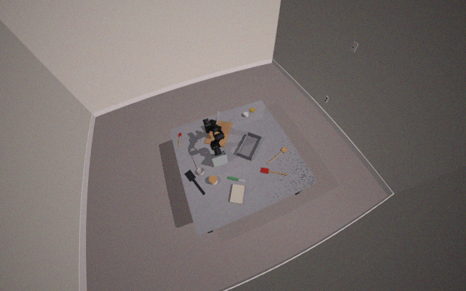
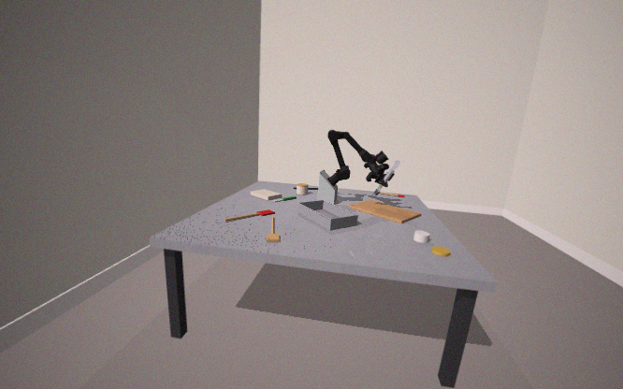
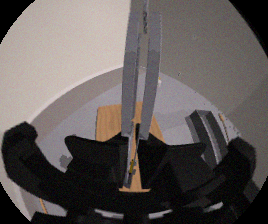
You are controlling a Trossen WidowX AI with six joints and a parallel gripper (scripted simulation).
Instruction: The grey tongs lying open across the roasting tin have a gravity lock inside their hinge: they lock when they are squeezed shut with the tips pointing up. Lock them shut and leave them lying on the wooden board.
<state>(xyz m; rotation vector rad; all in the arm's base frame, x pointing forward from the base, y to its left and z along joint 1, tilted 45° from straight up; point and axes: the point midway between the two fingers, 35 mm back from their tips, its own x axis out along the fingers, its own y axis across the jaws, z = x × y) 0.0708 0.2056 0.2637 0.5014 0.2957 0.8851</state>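
Now: the wooden board 150 mm below my gripper tip. Also, from my gripper tip: white cylinder: 410 mm ahead, 150 mm to the left, 140 mm below; then roasting tin: 280 mm ahead, 310 mm to the right, 130 mm below; then yellow disc: 520 mm ahead, 210 mm to the left, 140 mm below.
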